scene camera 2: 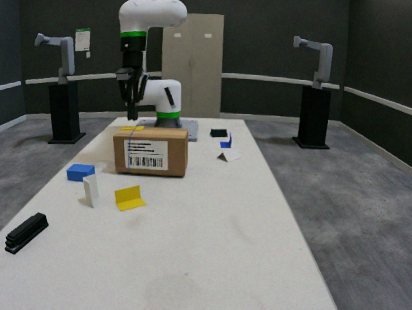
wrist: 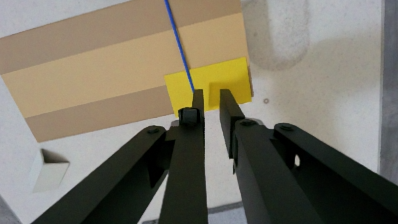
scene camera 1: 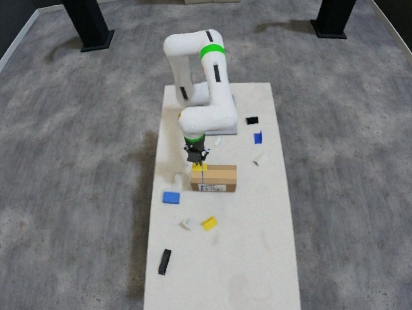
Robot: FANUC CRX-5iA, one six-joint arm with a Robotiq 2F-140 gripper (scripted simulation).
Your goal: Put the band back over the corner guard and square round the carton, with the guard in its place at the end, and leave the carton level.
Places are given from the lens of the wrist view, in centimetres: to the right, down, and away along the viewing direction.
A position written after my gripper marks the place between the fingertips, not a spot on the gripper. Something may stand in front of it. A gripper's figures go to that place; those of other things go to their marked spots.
my gripper (wrist: pixel 211 104): 1, -1, 17
brown carton (wrist: pixel 85 73): -11, -4, 20
white corner guard (wrist: pixel 43 177): -30, 13, 38
yellow corner guard (wrist: pixel 232 74): 3, -4, 19
The marked spots on the yellow corner guard and the brown carton are 15 cm apart.
